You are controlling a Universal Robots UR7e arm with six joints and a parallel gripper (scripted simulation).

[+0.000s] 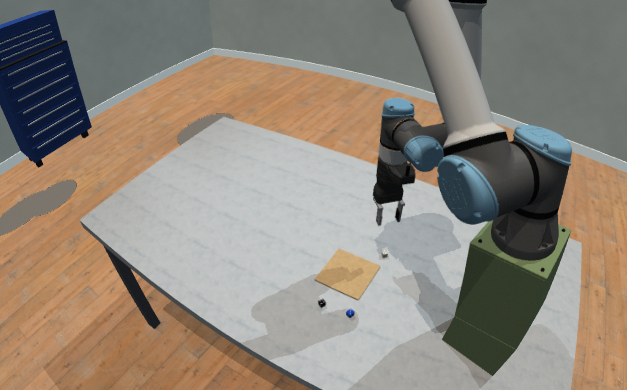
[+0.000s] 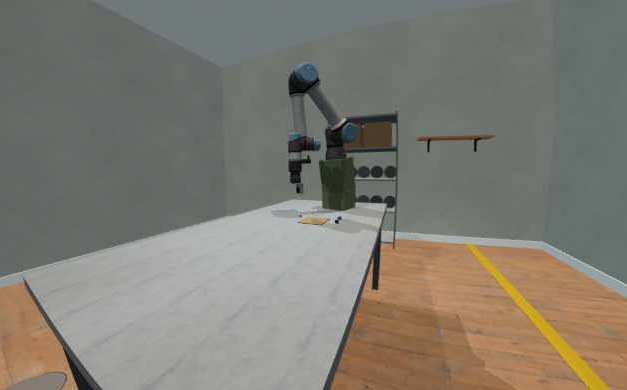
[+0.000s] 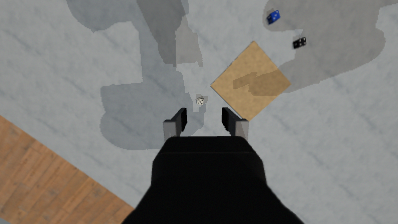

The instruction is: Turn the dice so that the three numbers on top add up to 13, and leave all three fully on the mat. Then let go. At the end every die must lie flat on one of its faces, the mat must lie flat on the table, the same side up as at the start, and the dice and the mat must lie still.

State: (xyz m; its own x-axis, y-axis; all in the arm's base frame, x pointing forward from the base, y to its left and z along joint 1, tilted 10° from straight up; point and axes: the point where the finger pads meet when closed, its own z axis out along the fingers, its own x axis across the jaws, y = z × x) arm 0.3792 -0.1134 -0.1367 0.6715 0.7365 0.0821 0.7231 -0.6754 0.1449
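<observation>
Right now the white die is 15 cm below my hand and 1 cm behind it. Also, from my hand: blue die: 23 cm to the left, 15 cm below, 3 cm behind; then tan mat: 16 cm below, 11 cm to the left, 5 cm ahead; then black die: 25 cm to the left, 15 cm below, 5 cm ahead.
</observation>
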